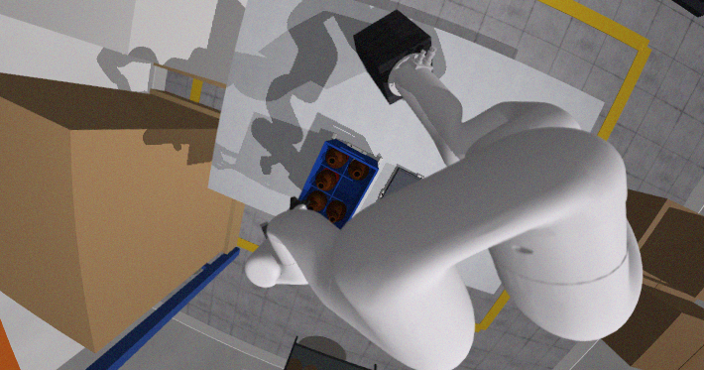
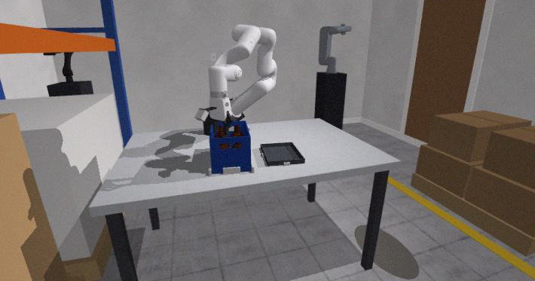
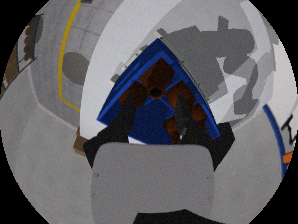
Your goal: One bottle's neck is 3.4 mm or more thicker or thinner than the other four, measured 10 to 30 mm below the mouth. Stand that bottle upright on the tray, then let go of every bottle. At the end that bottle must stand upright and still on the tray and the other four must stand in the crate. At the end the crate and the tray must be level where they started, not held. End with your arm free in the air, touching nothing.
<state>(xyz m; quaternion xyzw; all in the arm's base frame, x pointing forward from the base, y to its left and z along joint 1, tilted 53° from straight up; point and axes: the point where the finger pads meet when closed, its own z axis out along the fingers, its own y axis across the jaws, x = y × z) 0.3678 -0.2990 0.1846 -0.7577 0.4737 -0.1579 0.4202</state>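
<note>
My hand is 110 mm above the blue crate, 90 mm past it and 50 mm to the right of it. From my hand the other things lie so: dark tray 320 mm to the left, 190 mm below, 100 mm behind; then glass bottle 180 mm behind, 110 mm below, 10 mm to the left.
</note>
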